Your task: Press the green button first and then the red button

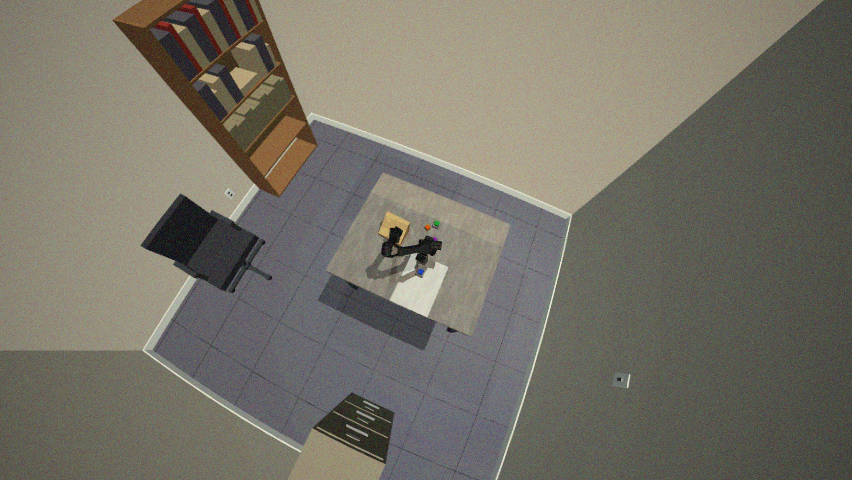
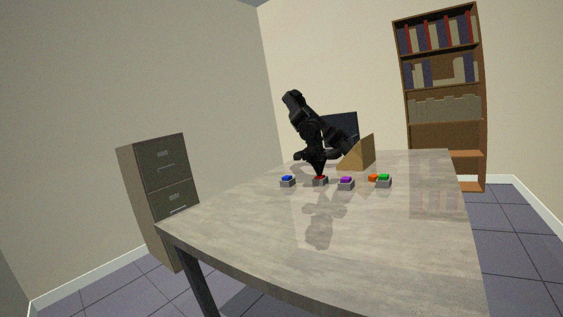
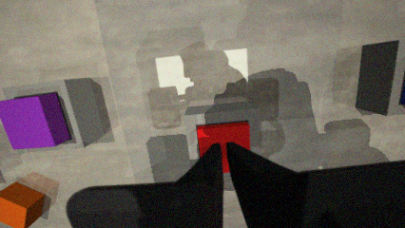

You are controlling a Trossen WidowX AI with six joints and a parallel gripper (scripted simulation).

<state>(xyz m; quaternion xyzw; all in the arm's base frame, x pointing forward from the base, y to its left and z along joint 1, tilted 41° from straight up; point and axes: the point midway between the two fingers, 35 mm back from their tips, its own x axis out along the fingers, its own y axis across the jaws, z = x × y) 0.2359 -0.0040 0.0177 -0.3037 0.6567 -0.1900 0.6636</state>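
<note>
My gripper tip is 1 cm above the red button. From my gripper tip the other things lie so: orange block 9 cm behind, 19 cm to the left, 2 cm below; then blue button 5 cm ahead, 13 cm to the right; then purple button 1 cm ahead, 12 cm to the left.
</note>
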